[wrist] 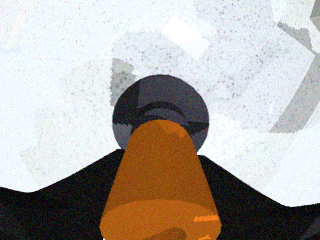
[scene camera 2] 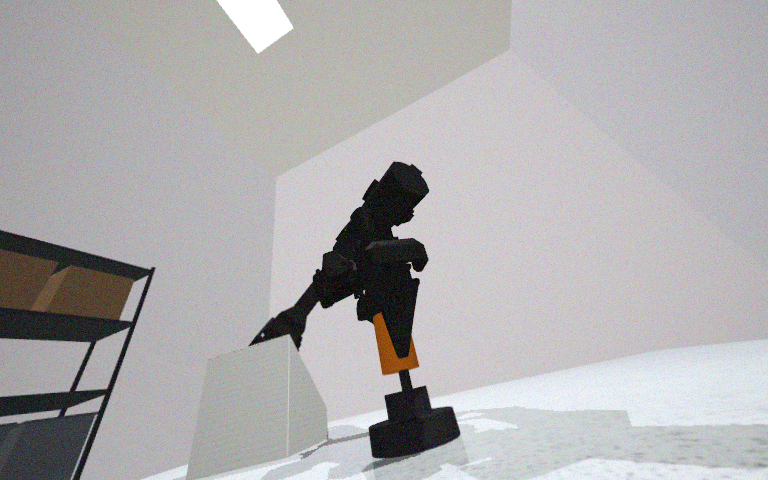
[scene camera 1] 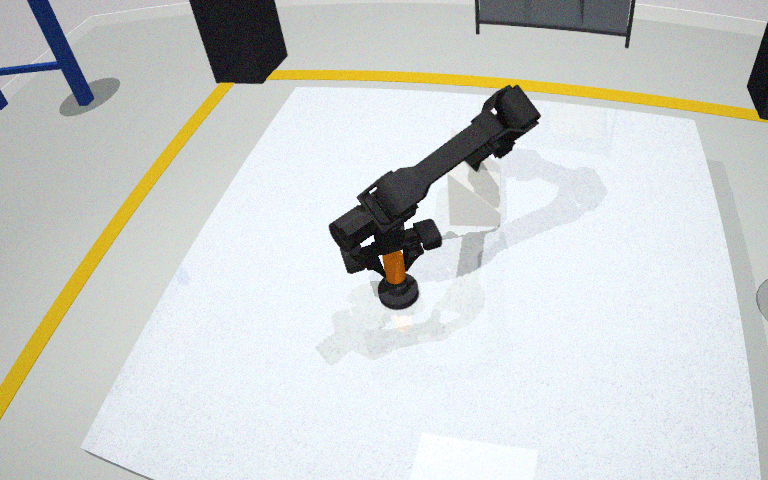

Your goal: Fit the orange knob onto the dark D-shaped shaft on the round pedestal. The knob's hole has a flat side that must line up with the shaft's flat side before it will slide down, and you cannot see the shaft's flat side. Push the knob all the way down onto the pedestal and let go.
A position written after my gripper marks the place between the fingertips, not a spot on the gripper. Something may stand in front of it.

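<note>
I can see my gripper (scene camera 2: 399,361) (wrist: 160,159) (scene camera 1: 395,273) here. There's an orange knob (scene camera 2: 390,364) (wrist: 160,181) too, and you'd also see a round pedestal (scene camera 2: 412,427) (wrist: 158,97) (scene camera 1: 399,296).
</note>
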